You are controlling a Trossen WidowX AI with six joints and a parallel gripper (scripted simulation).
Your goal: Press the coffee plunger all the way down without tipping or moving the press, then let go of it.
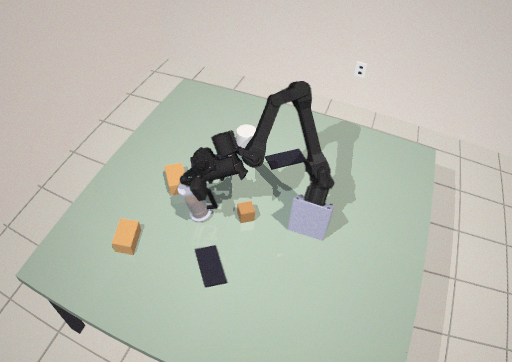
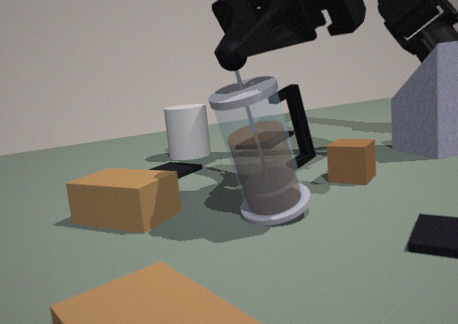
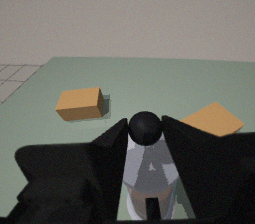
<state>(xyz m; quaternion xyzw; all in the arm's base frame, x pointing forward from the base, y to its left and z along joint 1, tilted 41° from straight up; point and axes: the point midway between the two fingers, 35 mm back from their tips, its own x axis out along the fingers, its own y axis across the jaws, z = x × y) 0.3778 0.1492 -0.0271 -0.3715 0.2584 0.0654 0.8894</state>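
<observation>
My gripper tip is 8 cm above the coffee press, 4 cm past it and 2 cm to the left of it.
</observation>
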